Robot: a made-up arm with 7 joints.
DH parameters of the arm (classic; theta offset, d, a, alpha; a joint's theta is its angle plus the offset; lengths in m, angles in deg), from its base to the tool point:
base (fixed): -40.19 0 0.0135 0
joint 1: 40.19 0.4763 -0.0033 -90
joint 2: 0 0.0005 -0.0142 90
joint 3: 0 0.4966 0.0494 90
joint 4: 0 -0.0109 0.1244 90
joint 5: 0 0.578 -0.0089 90
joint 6: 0 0.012 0.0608 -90
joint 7: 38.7 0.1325 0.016 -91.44
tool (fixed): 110.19 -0.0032 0 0
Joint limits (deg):
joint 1: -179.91..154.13
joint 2: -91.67..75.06
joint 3: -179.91..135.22
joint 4: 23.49..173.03
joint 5: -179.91..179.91
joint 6: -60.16..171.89
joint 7: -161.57..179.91
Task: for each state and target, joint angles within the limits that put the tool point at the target. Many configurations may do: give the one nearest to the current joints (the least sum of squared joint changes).
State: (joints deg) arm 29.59 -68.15 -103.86 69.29 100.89 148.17 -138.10
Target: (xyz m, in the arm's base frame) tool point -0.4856 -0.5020 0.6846
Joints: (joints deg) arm -8.61 -66.22 -97.94 66.85 97.60 158.05 -138.97
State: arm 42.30 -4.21 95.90 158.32 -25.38 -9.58 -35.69
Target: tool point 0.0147 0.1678 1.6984
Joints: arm 40.94 9.20 94.80 159.23 -22.99 1.17 -35.17
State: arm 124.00 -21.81 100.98 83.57 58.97 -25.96 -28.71
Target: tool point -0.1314 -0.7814 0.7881
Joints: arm 143.95 -22.49 111.58 66.61 62.07 -31.72 -28.24
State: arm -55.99 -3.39 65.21 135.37 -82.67 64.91 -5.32
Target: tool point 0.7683 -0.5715 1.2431
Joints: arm -51.72 41.10 59.69 149.73 -88.11 49.05 -5.74
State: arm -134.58 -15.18 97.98 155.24 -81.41 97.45 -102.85
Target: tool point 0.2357 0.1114 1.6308
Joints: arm -128.92 -15.57 95.82 168.94 -87.51 76.61 -99.74
